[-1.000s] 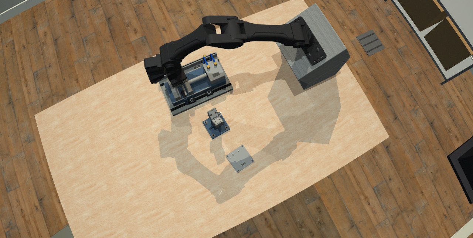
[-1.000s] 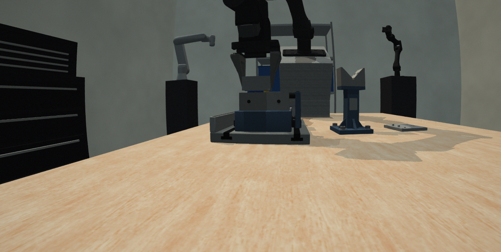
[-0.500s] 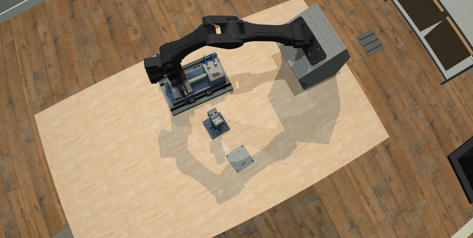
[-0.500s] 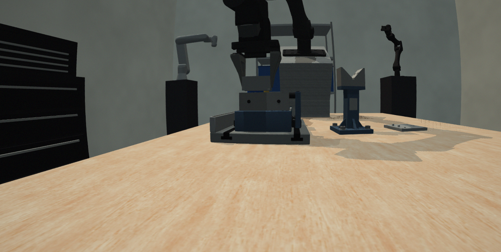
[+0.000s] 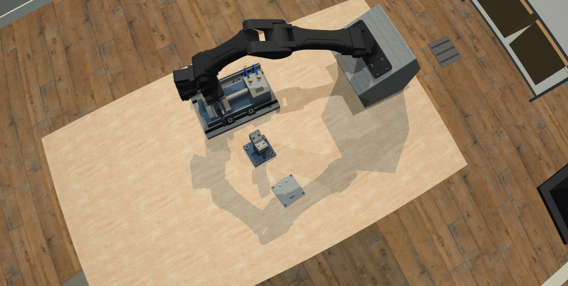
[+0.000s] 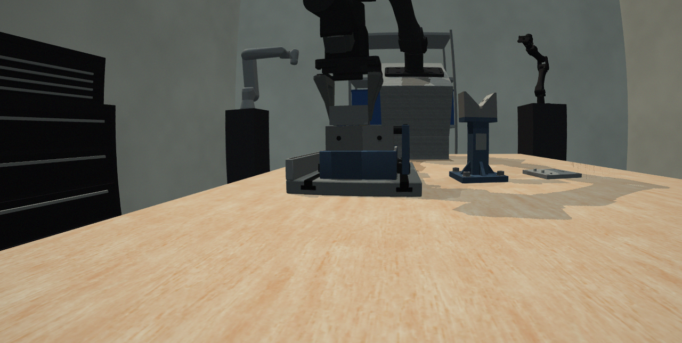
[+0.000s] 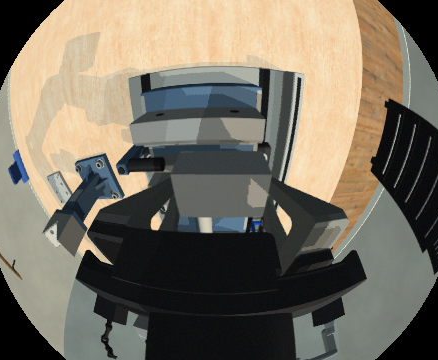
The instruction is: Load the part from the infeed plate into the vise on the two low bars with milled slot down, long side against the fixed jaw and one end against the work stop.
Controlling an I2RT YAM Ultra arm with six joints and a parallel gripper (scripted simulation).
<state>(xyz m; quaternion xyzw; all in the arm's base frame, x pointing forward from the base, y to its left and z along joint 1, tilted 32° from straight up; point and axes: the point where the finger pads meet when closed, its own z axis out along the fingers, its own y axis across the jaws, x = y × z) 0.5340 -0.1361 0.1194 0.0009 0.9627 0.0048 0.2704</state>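
Now: hand 40 mm short of the fixed jaw, 20 mm to the right of it and 40 mm above it. Also, from my hand: part 10 mm below; then work stop rod 10 mm ahead, 70 mm to the left, 20 mm below; then vise 60 mm behind, 20 mm to the left, 70 mm below.
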